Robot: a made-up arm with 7 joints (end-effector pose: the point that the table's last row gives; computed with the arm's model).
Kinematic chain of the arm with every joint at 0, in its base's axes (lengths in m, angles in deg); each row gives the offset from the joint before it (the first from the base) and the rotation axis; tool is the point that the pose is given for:
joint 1: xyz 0 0 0.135 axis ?
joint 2: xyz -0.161 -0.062 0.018 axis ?
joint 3: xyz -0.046 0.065 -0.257 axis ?
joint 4: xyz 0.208 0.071 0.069 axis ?
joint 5: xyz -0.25 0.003 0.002 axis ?
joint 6: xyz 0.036 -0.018 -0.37 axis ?
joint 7: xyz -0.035 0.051 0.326 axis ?
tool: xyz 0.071 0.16 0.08
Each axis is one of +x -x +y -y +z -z.
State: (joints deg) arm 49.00 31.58 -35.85 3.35 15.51 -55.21 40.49
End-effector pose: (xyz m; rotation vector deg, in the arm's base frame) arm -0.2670 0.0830 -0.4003 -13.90 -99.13 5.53
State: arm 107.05 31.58 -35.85 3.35 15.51 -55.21 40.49
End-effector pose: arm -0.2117 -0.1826 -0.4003 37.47 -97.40 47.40
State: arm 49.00 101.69 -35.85 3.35 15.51 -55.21 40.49
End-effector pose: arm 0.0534 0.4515 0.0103 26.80 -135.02 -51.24
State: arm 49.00 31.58 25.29 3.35 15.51 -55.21 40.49
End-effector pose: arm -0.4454 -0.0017 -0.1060 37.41 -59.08 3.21
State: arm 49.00 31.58 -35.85 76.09 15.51 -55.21 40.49
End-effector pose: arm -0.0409 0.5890 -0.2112 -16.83 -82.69 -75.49
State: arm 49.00 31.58 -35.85 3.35 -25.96 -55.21 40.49
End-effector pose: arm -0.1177 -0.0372 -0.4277 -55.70 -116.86 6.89
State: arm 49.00 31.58 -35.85 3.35 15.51 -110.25 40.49
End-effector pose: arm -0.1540 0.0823 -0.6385 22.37 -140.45 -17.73
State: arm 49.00 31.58 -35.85 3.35 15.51 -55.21 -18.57
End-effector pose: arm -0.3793 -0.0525 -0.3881 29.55 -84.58 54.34
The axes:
joint 1: +z
joint 2: -y
joint 3: +x
joint 4: -z
joint 5: +x
joint 6: +y
joint 7: -x

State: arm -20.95 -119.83 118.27 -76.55 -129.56 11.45 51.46
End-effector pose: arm -0.5801 0.2753 0.0259 -71.44 82.83 -1.90
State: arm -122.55 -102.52 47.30 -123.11 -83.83 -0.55 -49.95
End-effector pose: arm 0.2010 0.5242 0.0918 35.10 -62.27 -60.24
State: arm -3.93 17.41 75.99 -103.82 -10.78 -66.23 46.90
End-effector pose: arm 0.1602 0.0841 -0.4679 71.29 -134.21 7.11
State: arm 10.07 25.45 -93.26 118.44 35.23 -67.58 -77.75
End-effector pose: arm 0.7096 0.0378 -0.3967 -66.36 -155.57 60.70
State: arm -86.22 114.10 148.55 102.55 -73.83 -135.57 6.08
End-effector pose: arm -0.4538 0.3512 -0.2220 -40.18 -131.35 -16.35
